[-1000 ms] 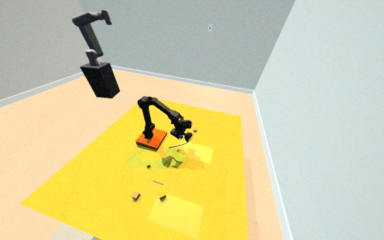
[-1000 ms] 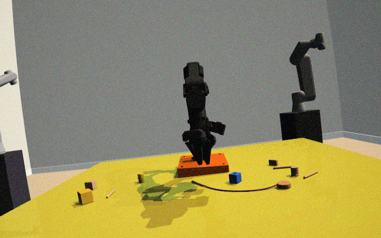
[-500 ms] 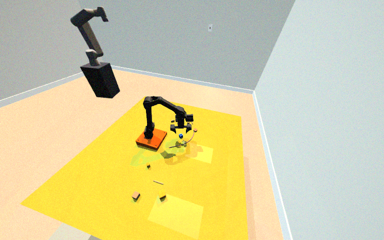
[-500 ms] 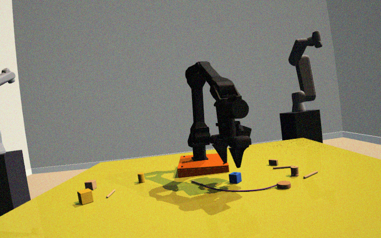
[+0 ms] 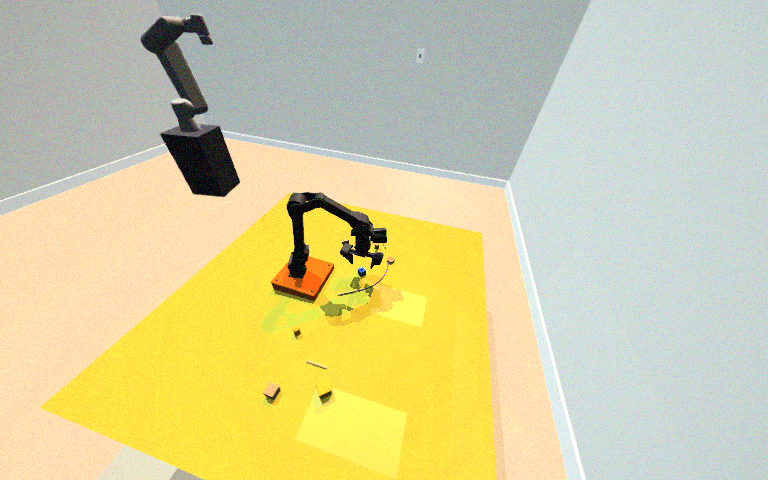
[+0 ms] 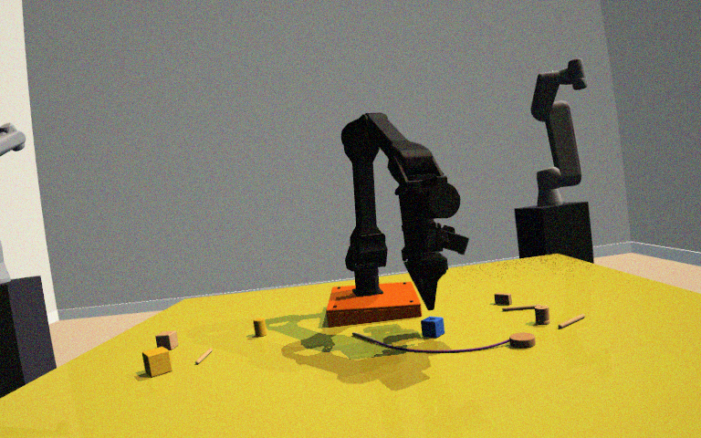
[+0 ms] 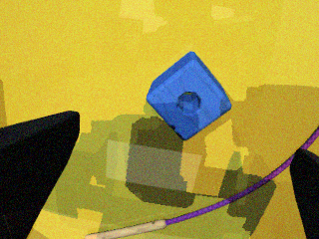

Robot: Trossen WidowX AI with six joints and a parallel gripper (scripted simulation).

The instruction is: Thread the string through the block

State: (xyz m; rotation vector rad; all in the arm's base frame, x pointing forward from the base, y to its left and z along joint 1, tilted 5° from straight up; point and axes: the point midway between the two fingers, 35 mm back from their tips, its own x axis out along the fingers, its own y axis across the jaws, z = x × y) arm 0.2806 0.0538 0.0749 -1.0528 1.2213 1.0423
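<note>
My gripper tip is 1 cm to the right of the blue block and 4 cm above it. From my gripper tip the other things lie so: yellow cylinder 20 cm behind, 32 cm to the right, 4 cm below; wooden cylinder 5 cm ahead, 20 cm to the left, 5 cm below; round wooden button 13 cm ahead, 11 cm to the left, 5 cm below.
</note>
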